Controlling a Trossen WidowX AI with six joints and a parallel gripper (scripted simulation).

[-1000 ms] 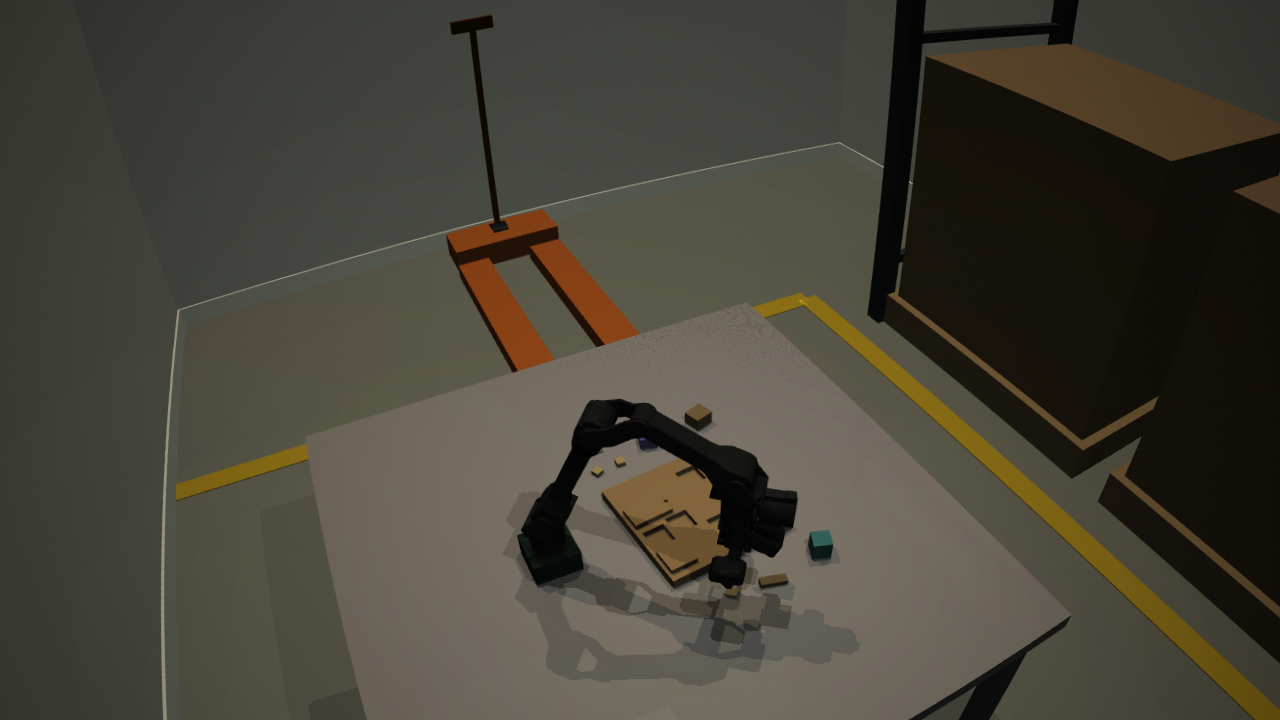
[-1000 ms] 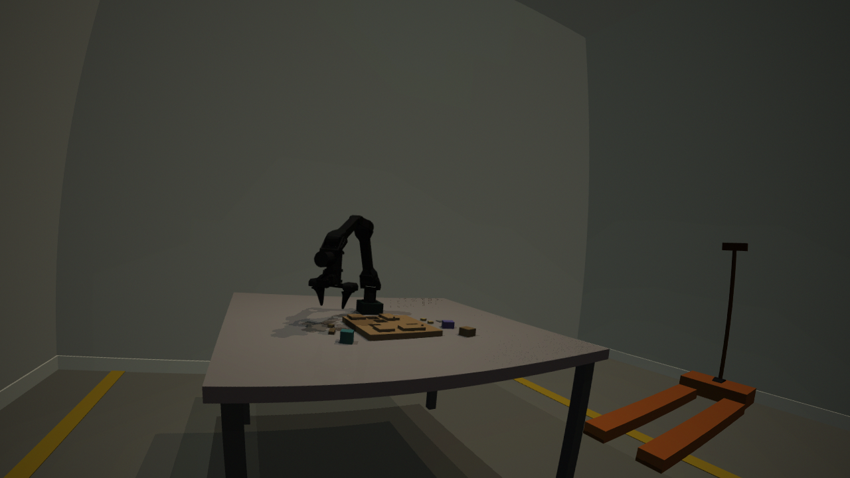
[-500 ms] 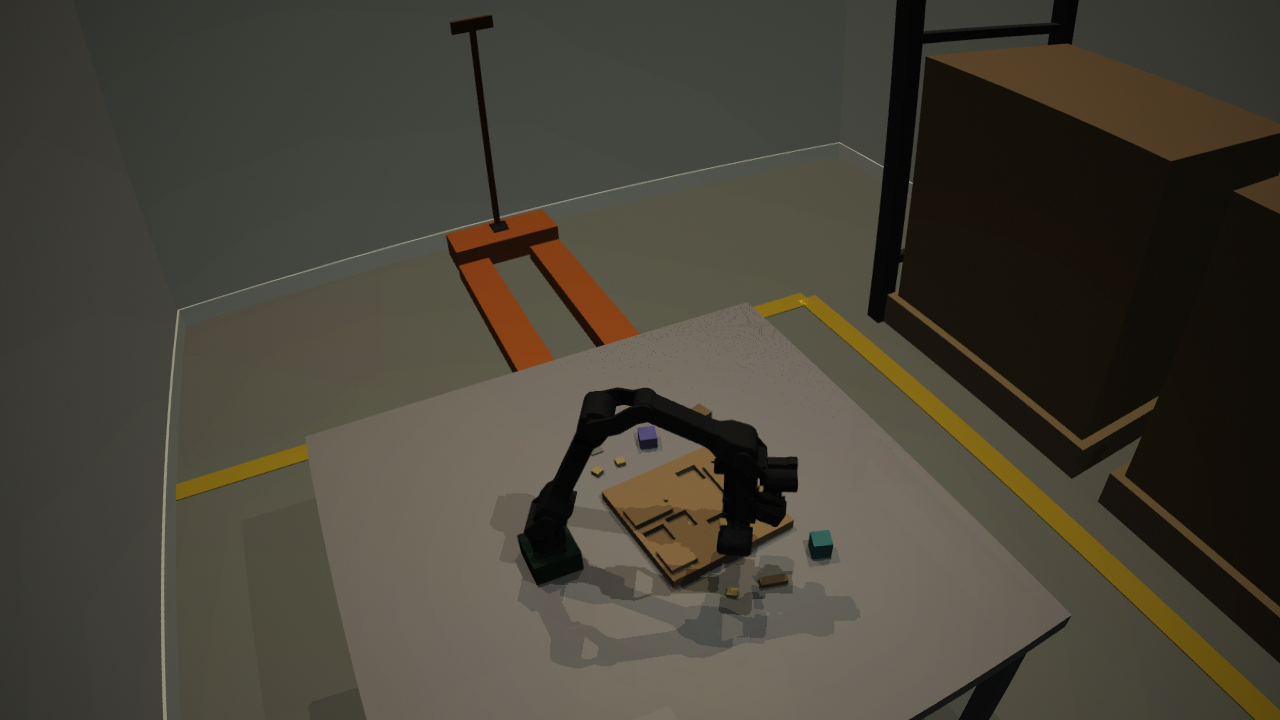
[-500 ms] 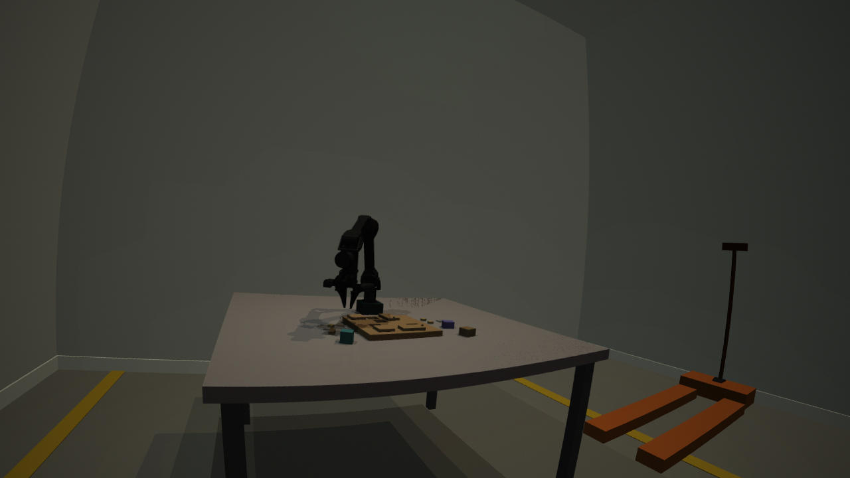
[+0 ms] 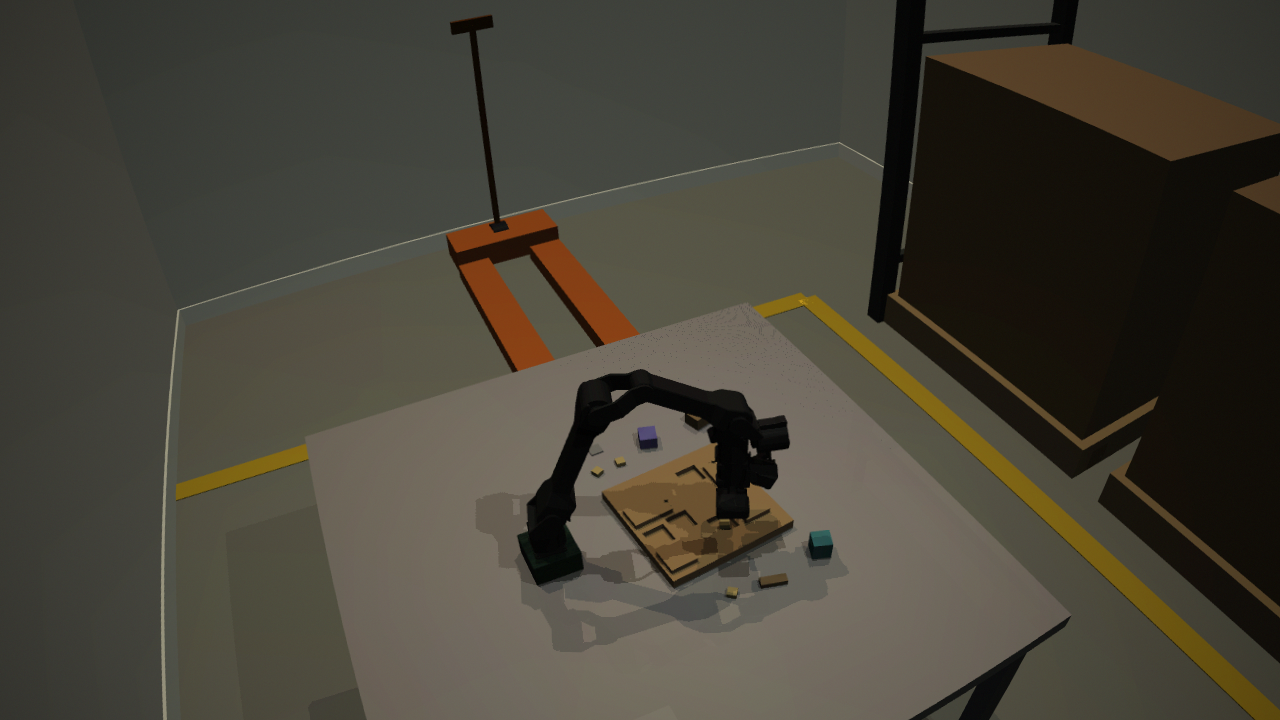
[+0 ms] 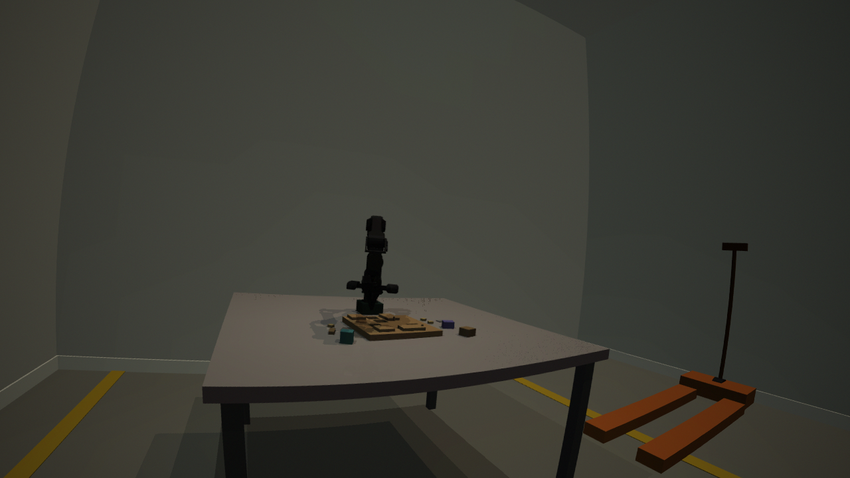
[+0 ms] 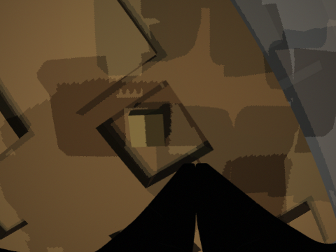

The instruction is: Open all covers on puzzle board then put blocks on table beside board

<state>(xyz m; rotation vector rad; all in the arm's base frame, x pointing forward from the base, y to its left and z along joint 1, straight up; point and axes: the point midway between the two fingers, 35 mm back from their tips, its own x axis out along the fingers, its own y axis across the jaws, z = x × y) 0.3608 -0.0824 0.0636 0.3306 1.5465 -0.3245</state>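
Right now my gripper tip is 70 mm to the right of the wooden puzzle board, 60 mm above it and 40 mm past it. Round my gripper tip: purple block (340 mm to the left, 70 mm below, 50 mm behind); then teal block (150 mm ahead, 120 mm to the right, 60 mm below); then small flat brown piece (150 mm to the right, 80 mm below, 30 mm ahead).
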